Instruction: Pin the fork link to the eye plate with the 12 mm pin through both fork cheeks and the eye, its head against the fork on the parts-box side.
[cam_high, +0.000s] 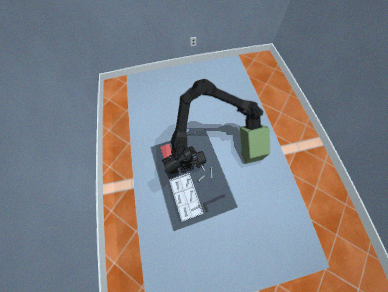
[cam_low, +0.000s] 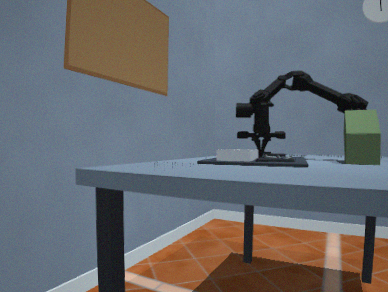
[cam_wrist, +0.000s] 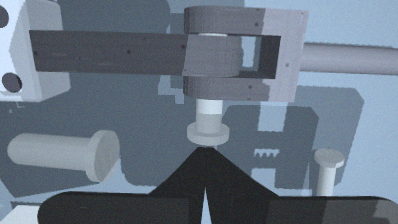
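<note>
Now: hand 20 mm short of the eye plate, 50 mm to the left of it and 30 mm above it. From my hand the other things lie so: thick headed pin (70 mm ahead, 30 mm below); dark mat (50 mm to the left, 40 mm below); thin headed pin (70 mm behind, 20 mm to the left, 30 mm below).
</note>
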